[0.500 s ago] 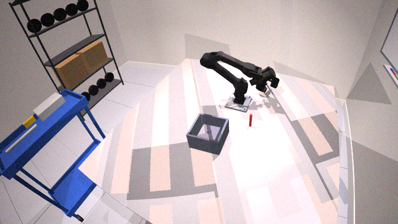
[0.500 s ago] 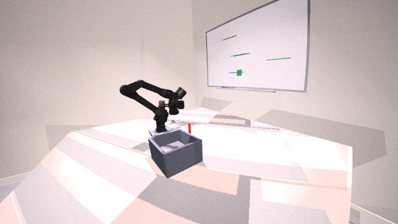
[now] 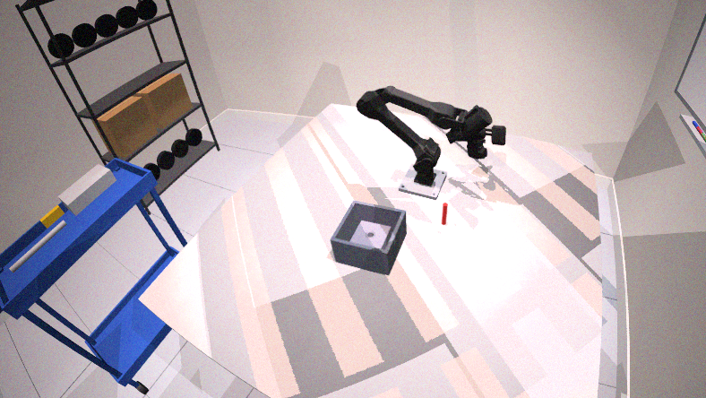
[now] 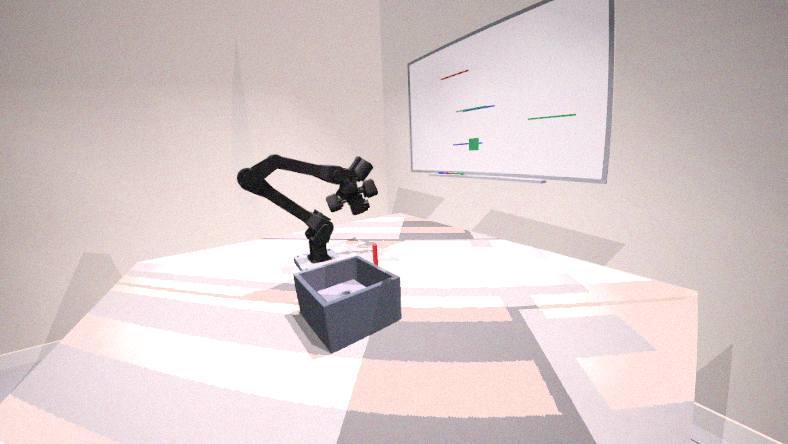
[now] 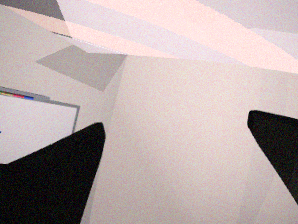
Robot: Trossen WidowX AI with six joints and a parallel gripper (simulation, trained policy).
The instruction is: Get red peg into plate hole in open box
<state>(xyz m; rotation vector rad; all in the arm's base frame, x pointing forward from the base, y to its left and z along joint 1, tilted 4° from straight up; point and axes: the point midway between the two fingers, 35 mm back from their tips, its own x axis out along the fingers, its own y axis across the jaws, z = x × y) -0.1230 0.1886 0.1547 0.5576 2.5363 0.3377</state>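
Right now my gripper tip is 31 cm short of the red peg, 12 cm above it and 9 cm to the left of it. Also, from my gripper tip: grey box 48 cm ahead, 25 cm to the right, 14 cm below.
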